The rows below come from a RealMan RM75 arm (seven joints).
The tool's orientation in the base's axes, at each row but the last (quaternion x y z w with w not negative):
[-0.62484 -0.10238 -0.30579 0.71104]
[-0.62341 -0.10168 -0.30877 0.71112]
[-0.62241 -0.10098 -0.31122 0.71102]
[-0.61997 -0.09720 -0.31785 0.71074]
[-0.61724 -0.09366 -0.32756 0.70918]
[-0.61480 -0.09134 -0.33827 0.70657]
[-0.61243 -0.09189 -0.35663 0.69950]
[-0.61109 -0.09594 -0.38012 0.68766]
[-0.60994 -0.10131 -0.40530 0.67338]
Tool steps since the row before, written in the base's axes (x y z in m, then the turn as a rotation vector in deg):
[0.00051 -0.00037 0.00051 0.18 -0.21 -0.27]
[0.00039 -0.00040 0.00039 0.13 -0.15 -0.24]
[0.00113 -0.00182 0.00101 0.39 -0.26 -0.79]
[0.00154 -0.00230 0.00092 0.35 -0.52 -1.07]
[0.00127 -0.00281 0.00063 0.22 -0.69 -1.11]
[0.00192 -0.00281 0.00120 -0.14 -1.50 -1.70]
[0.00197 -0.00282 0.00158 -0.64 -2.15 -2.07]
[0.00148 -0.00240 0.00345 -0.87 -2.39 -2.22]
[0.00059 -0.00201 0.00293 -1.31 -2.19 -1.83]
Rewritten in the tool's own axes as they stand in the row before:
[0.00079 -0.00015 -0.00013 0.06 0.32 -0.21]
[0.00064 -0.00011 -0.00021 0.02 0.27 -0.16]
[0.00200 -0.00025 -0.00124 -0.03 0.86 -0.31]
[0.00245 0.00006 -0.00158 -0.12 1.06 -0.63]
[0.00229 0.00016 -0.00215 -0.19 1.02 -0.83]
[0.00313 0.00012 -0.00179 -0.48 1.27 -1.82]
[0.00342 -0.00003 -0.00163 -0.81 1.26 -2.66]
[0.00406 -0.00161 -0.00089 -0.96 1.23 -2.99]
[0.00308 -0.00163 -0.00092 -1.08 0.63 -2.88]

